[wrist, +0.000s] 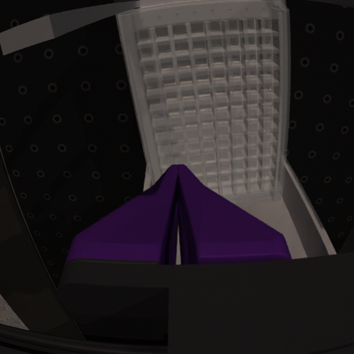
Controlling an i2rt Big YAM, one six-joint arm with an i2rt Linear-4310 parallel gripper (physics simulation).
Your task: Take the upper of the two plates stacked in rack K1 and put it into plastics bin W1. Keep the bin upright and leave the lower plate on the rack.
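Note:
A clear deep-well plate with a grid of square wells lies in rack K1, whose pale side wall shows at the lower right. The view is from above, and I cannot tell the upper plate from the lower one. My gripper is shut with its purple fingertips together and nothing between them. The tips overlap the plate's near end in the view; their height above it is hard to tell. Bin W1 and the K1 label do not show.
A pale grey arm of the rack sticks out at the upper left. A black perforated board lies under and around the rack. A dark edge runs down the far left side.

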